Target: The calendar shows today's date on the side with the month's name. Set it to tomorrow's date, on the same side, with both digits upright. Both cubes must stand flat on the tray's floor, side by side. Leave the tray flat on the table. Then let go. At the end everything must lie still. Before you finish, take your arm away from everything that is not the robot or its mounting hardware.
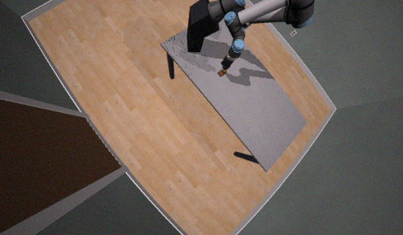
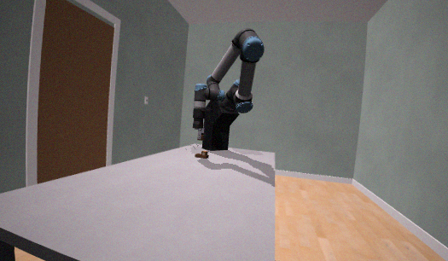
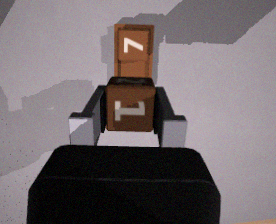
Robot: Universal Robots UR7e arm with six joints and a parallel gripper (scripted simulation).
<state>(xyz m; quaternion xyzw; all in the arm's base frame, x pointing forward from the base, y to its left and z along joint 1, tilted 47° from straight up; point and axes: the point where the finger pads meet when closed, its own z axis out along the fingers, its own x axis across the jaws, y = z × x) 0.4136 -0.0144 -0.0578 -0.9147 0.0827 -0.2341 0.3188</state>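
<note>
Right now my hand is 2 cm to the right of the calendar tray and 13 cm above it. From my hand the other things lie so: brown wooden cube: 1 cm below.
</note>
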